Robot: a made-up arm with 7 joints. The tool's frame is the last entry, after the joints. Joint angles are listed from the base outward. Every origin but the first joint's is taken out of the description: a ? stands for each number. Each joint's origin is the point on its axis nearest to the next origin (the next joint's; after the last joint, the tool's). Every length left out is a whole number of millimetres.
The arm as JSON. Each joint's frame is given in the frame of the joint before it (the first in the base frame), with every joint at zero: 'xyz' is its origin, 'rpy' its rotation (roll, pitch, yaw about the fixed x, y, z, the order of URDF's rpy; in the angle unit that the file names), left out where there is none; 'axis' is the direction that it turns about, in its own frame. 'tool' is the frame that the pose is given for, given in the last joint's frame.
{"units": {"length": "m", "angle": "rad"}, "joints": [
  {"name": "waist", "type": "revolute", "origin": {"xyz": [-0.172, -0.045, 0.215], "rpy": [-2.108, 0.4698, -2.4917]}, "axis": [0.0, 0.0, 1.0]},
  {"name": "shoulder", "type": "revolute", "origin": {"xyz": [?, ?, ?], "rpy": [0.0, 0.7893, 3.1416]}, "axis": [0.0, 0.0, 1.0]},
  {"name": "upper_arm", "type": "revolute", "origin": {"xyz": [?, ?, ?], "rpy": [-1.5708, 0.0, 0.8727]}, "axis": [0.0, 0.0, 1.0]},
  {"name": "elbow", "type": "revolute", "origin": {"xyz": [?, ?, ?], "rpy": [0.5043, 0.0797, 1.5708]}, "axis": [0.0, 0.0, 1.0]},
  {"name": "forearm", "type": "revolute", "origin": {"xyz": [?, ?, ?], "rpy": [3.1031, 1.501, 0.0]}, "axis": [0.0, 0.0, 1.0]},
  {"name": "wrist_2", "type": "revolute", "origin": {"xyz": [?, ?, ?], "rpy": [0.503, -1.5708, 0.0]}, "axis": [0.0, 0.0, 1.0]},
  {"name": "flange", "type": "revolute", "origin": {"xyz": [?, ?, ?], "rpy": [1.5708, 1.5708, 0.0]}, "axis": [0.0, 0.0, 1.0]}
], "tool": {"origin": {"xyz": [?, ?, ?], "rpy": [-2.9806, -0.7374, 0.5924]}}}
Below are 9 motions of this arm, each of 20 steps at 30 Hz.
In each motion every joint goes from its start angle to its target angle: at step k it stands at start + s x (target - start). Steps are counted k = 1, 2, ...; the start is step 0. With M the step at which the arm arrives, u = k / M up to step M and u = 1 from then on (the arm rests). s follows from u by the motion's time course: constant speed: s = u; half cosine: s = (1 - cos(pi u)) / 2; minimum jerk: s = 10 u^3 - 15 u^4 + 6 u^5.
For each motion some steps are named. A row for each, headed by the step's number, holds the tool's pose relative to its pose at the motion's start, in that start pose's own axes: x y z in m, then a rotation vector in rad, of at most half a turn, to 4 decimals.
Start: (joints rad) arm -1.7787 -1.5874 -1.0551 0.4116 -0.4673 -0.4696 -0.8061
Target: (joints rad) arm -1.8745 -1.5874 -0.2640 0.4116 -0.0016 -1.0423 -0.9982
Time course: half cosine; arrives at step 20
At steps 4, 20:
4: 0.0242 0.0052 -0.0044 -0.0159 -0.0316 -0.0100
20: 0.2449 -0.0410 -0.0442 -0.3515 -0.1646 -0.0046

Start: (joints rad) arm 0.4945 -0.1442 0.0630 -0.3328 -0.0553 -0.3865 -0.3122
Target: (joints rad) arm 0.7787 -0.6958 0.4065 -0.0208 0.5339 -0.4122 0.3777
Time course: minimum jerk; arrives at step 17
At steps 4, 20:
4: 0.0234 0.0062 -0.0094 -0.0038 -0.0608 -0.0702
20: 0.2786 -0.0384 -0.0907 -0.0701 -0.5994 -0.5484

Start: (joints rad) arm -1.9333 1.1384 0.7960 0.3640 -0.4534 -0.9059 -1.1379
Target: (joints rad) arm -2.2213 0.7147 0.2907 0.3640 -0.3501 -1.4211 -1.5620
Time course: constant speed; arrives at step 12
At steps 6, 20:
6: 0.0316 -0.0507 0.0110 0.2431 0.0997 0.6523
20: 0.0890 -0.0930 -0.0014 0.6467 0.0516 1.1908

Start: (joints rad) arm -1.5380 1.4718 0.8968 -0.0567 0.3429 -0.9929 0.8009
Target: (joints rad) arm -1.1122 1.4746 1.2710 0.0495 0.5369 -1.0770 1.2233
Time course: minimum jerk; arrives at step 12
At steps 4, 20:
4: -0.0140 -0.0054 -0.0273 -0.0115 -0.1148 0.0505
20: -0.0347 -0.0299 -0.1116 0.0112 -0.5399 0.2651

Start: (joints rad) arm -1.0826 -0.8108 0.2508 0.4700 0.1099 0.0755 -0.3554
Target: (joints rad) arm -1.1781 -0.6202 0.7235 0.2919 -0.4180 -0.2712 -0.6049
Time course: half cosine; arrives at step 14
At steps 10, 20:
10: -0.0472 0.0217 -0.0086 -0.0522 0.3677 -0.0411
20: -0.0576 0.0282 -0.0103 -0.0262 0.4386 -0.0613

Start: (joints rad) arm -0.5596 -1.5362 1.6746 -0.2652 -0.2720 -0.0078 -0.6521
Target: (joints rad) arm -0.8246 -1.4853 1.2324 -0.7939 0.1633 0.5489 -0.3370
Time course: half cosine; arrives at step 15
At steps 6, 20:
6: -0.0231 -0.0459 0.0231 0.1353 -0.1806 0.0123
20: -0.0158 -0.1306 0.0535 0.5336 -0.3722 -0.0697

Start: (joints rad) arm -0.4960 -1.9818 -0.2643 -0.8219 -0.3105 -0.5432 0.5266
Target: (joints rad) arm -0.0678 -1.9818 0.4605 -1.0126 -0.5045 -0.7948 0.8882
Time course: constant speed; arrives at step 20
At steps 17, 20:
17: -0.1031 -0.1156 -0.0440 0.2213 0.0491 0.0099
20: -0.1159 -0.1391 -0.0486 0.2663 0.0673 0.0132

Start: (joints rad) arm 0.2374 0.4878 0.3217 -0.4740 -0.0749 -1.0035 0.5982
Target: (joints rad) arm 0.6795 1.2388 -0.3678 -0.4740 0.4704 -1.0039 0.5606
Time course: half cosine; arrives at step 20
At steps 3, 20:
3: -0.0234 -0.0062 0.0017 -0.0115 0.0289 0.0843
20: -0.3027 -0.2767 0.0086 -0.4554 0.6606 1.3673

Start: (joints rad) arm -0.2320 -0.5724 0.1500 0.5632 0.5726 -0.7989 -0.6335
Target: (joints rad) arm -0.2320 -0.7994 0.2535 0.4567 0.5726 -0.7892 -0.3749
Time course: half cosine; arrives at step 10
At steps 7, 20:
7: 0.0406 -0.0279 -0.0482 0.2282 0.1097 -0.1990
20: 0.0501 -0.0343 -0.0621 0.2824 0.1399 -0.2538

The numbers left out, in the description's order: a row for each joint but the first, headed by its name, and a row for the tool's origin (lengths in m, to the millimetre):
shoulder: 0.022 0.019 0.0
upper_arm: 0.198 -0.115 0.0
elbow: -0.01 -0.002 0.0
forearm: 0.134 -0.345 0.0
wrist_2: 0.018 -0.111 0.0
flange: 0.025 0.04 0.0
tool: -0.017 -0.025 0.0

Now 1 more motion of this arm.
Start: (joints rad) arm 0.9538 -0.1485 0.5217 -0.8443 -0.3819 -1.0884 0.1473
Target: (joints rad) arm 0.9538 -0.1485 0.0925 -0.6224 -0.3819 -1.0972 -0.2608
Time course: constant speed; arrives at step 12
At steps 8, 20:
8: -0.0044 0.0053 0.0337 -0.1152 0.1908 0.1574
20: -0.0052 0.0062 0.0505 -0.1647 0.2871 0.2514

